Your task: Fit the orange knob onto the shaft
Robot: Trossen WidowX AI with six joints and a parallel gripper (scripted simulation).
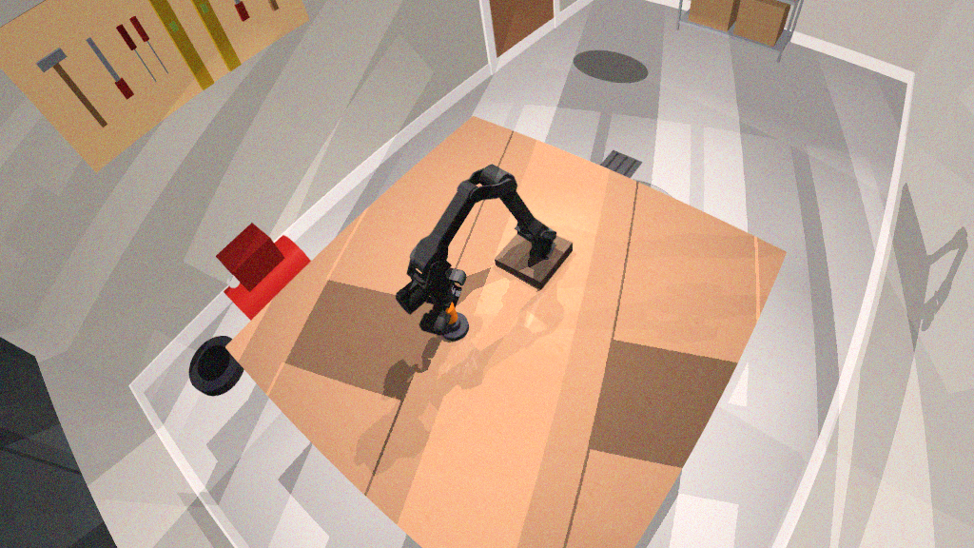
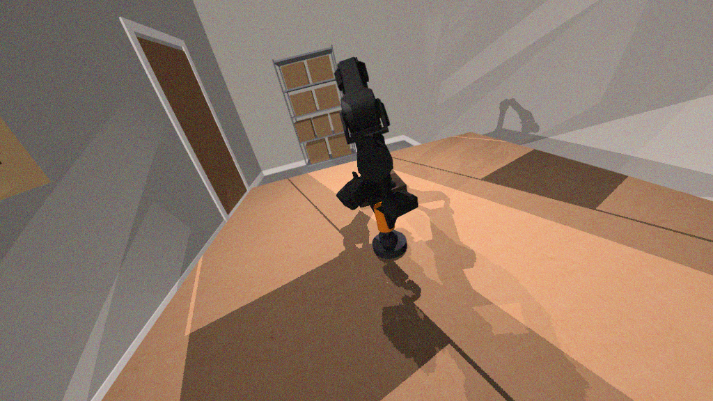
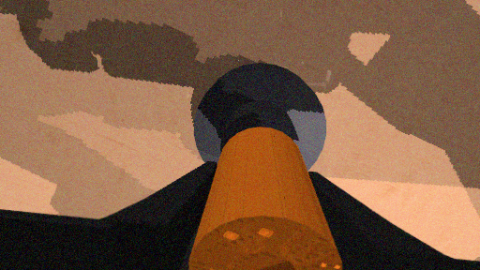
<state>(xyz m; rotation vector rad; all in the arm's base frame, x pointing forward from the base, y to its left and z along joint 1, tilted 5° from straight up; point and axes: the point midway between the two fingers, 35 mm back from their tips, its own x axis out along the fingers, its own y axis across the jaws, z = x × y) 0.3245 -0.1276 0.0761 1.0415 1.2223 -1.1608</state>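
The orange knob is 20 mm above my gripper tip. From my gripper tip the other things lie so: dark round pedestal: 40 mm below.
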